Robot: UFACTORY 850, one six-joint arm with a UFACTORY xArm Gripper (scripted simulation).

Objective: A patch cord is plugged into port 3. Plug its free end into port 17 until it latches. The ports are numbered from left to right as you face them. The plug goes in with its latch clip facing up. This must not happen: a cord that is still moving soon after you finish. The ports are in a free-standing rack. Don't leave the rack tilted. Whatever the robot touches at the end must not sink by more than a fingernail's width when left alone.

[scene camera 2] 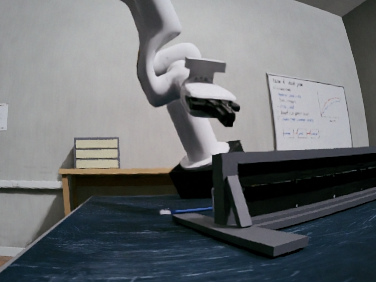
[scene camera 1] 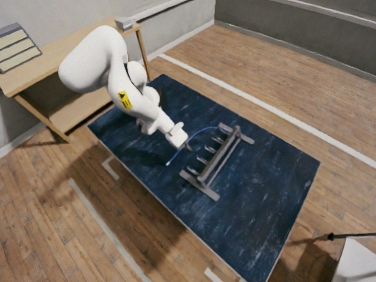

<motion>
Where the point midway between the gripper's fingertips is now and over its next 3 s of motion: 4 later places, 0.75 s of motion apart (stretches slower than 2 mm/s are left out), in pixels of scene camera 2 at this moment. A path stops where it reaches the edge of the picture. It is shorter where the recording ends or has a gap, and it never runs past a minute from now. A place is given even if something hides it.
The gripper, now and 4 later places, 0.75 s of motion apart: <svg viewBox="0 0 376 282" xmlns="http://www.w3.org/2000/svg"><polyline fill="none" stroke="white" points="230,120 223,113 214,119 182,148 161,169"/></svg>
</motion>
